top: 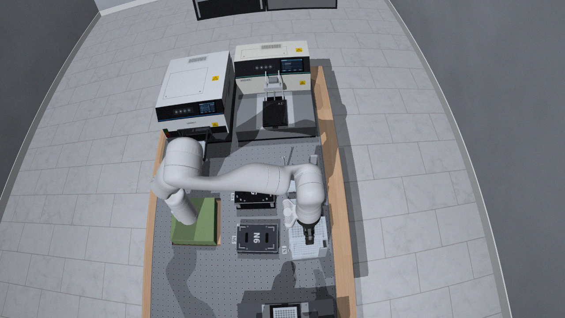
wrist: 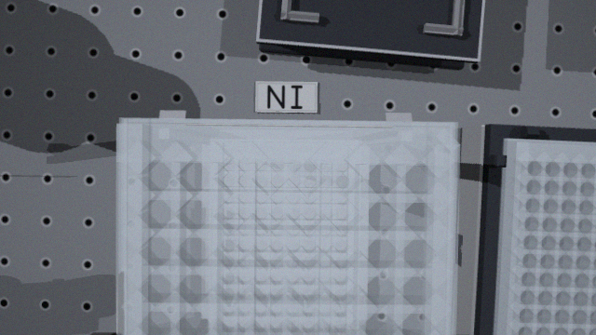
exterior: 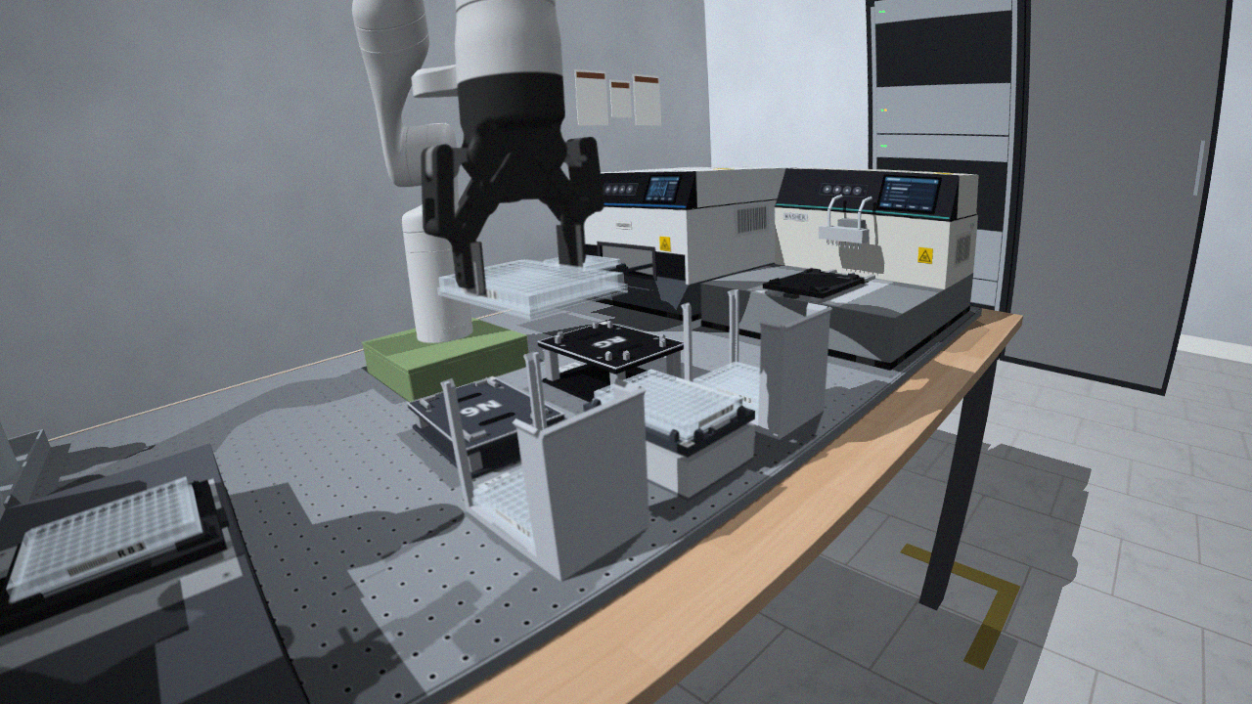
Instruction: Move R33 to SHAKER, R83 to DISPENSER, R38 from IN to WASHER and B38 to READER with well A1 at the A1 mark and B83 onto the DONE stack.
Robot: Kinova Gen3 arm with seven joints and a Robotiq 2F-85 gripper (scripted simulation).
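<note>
Now: hand 12 cm past the washer head, 71 cm to the right of it and 6 cm above it. Round my hand: RG nest: 20 cm behind, 24 cm to the left, 16 cm below; then plate R38: 1 cm below; then plate R33: 1 cm behind, 15 cm to the left, 16 cm below.
</note>
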